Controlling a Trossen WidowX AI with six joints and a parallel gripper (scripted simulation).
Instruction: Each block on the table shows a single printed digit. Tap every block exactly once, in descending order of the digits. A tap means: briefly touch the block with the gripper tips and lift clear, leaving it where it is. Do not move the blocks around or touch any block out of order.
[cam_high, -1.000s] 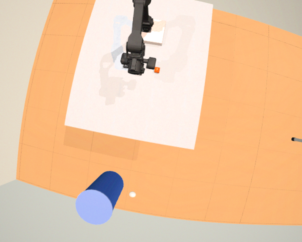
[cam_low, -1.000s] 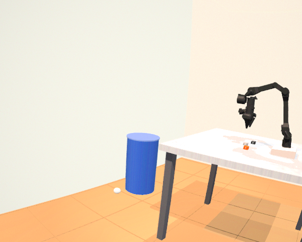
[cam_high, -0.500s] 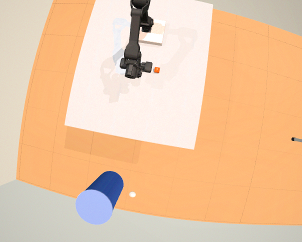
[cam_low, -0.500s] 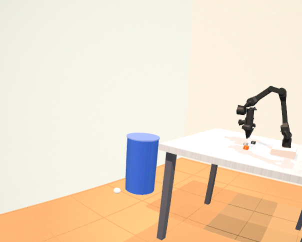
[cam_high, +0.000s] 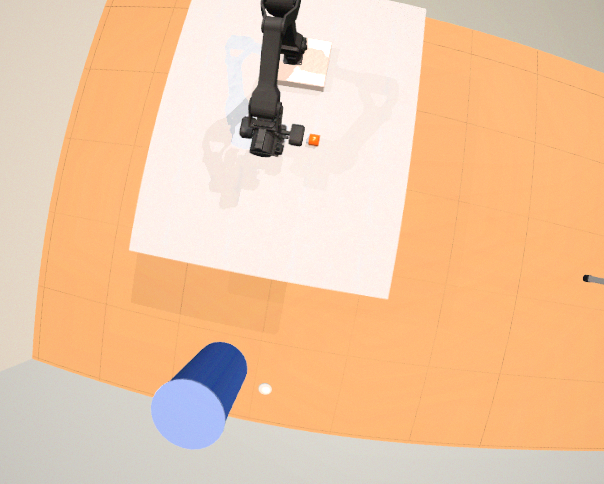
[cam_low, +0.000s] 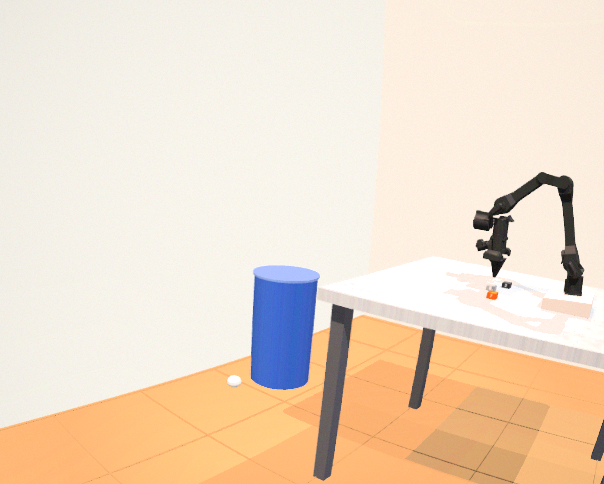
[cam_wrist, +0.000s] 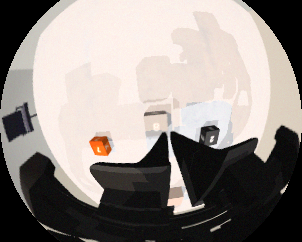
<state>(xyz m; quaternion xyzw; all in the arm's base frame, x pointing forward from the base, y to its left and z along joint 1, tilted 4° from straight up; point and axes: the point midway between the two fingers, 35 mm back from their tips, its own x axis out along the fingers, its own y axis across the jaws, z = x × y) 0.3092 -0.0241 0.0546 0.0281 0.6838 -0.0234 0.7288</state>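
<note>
My gripper tip is 1 cm to the right of the grey-white block and 3 cm above it. Also, from my gripper tip: orange block: 3 cm behind, 12 cm to the left, 3 cm below; then dark grey block: 4 cm behind, 8 cm to the right, 3 cm below.
</note>
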